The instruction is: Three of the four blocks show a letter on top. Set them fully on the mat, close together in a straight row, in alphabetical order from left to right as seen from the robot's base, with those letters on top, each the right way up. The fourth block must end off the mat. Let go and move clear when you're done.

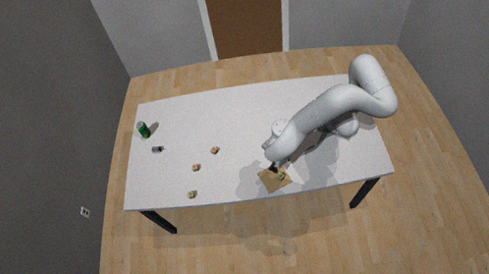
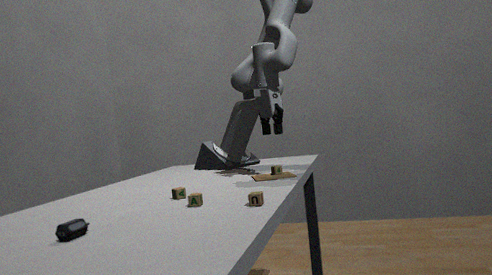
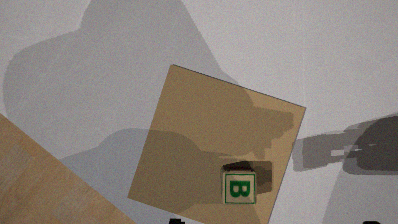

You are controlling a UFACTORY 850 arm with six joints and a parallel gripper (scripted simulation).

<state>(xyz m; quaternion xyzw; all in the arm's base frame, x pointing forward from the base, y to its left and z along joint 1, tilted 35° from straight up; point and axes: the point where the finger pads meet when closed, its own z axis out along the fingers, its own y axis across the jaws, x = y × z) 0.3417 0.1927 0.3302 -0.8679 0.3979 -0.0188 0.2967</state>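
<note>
The mat lies 30 mm ahead of my hand and 160 mm below it. Also, from my hand: can 870 mm ahead, 330 mm to the right, 100 mm below; black object 750 mm ahead, 200 mm to the right, 140 mm below.
</note>
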